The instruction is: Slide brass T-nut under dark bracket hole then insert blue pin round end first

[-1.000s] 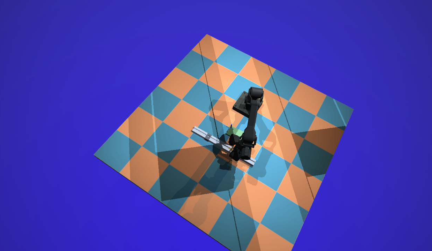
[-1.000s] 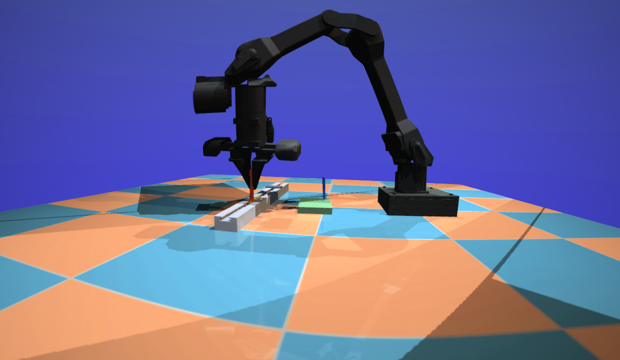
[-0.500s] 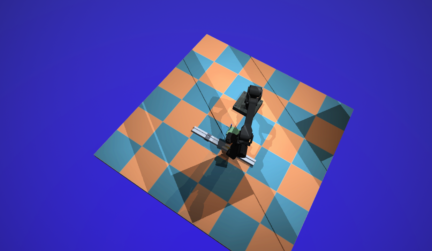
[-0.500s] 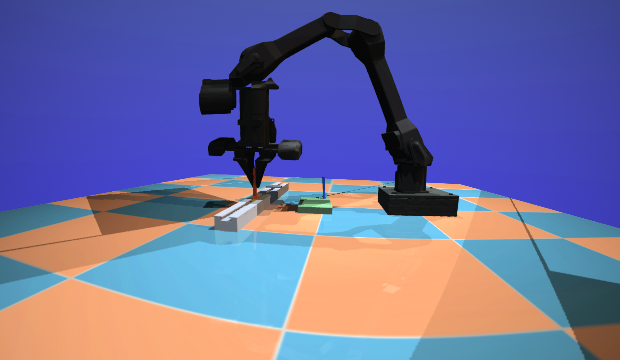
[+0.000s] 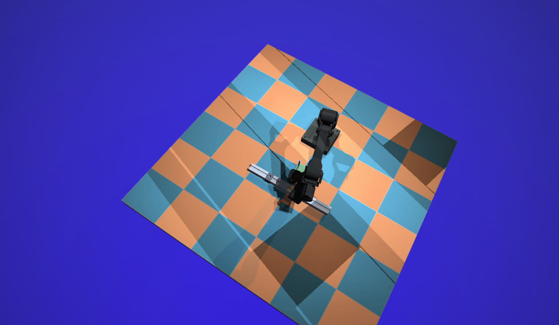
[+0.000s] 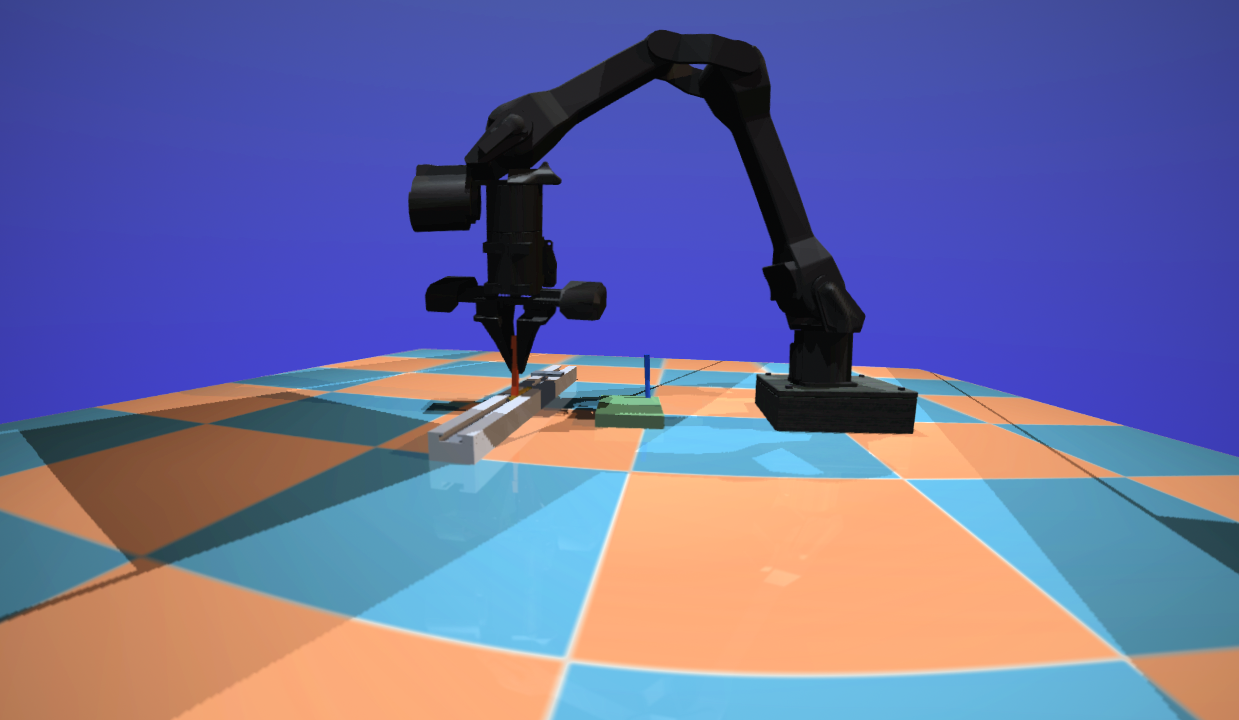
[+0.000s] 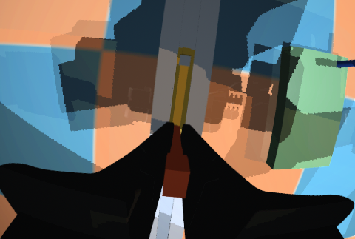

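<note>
Now: gripper tip 150 mm past the blue pin, 50 mm to the left of it and 20 mm above it. From my gripper tip the other things lie so: green tray 140 mm behind, 40 mm below, 30 mm to the right; brass T-nut 20 mm to the right.
</note>
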